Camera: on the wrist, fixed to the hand. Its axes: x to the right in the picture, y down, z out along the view.
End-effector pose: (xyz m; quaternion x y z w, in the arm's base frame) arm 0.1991 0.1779 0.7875 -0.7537 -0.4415 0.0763 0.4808
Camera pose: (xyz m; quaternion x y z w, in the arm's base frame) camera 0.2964 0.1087 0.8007 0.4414 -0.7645 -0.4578 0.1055
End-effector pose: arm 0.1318 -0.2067 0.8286 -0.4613 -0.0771 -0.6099 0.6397
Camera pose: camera 0.1347 -0.2962 0.7485 -0.0817 0.4878 0.6450 0.5826
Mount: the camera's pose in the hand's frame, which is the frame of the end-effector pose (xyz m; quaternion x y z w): 0.0112 0.0574 -0.1050 0.0313 -0.0096 -0.9993 0.0206
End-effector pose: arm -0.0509 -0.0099 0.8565 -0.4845 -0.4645 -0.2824 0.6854
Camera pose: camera 0.0399 -0.0852 0.8332 -0.4729 0.5091 0.6715 0.2574
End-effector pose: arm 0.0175 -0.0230 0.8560 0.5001 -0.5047 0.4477 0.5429
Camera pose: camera -0.0279 0.0869 0.8734 0.5359 0.4981 -0.5223 0.4381
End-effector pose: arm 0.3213 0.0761 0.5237 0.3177 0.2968 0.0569 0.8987
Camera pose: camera 0.2756 0.1812 0.4875 -0.2614 0.3167 -0.9092 0.0683
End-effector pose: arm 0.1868 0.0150 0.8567 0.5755 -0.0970 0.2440 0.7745
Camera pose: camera 0.1546 0.1291 0.8765 0.1354 0.5733 -0.7714 0.2408
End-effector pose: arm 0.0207 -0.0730 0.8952 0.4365 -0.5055 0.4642 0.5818
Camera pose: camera -0.0158 0.0415 0.8972 0.5368 0.4347 -0.5602 0.4573
